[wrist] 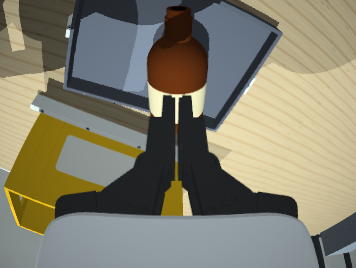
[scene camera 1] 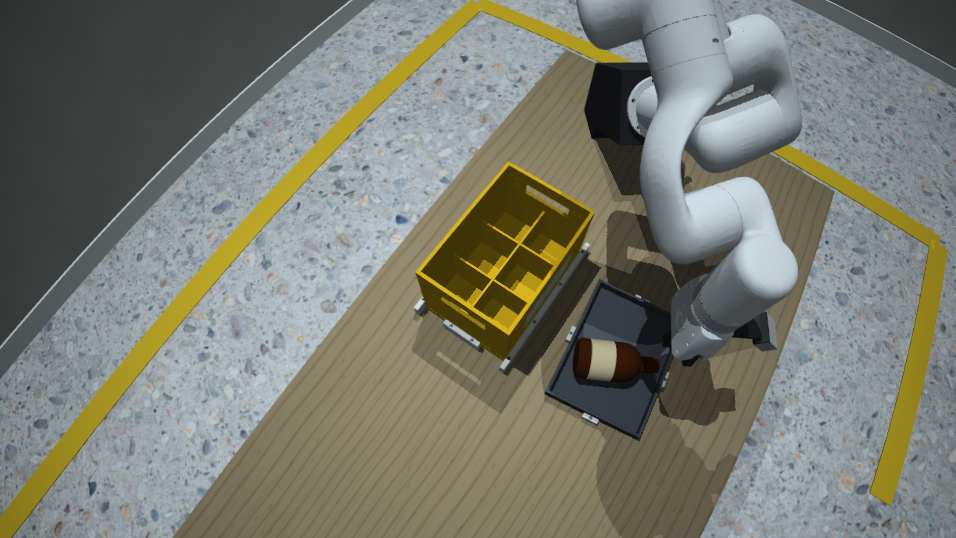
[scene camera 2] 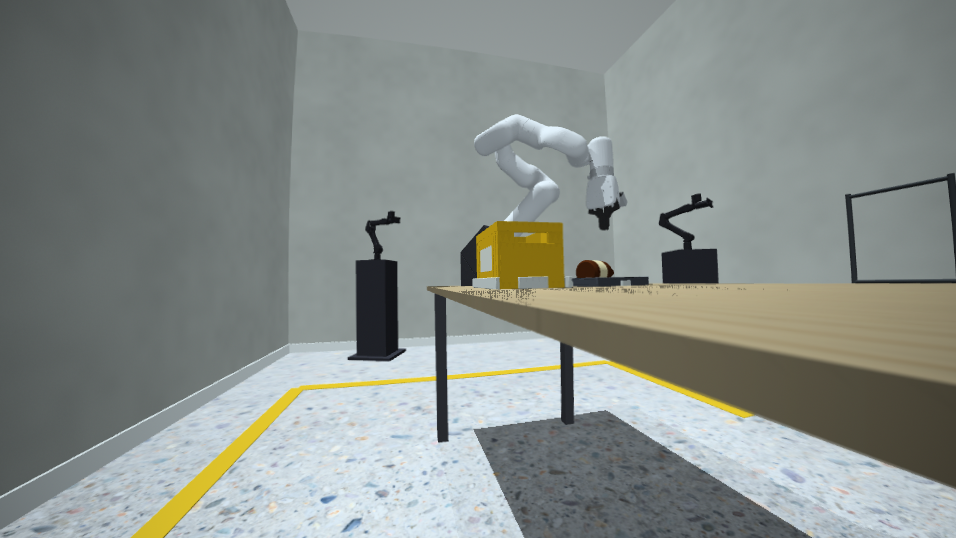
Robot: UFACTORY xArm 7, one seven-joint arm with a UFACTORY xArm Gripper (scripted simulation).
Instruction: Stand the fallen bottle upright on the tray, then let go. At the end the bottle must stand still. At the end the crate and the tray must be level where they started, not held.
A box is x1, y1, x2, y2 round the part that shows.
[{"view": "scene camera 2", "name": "my gripper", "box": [586, 174, 626, 229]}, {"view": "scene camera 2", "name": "yellow crate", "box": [476, 221, 564, 288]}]
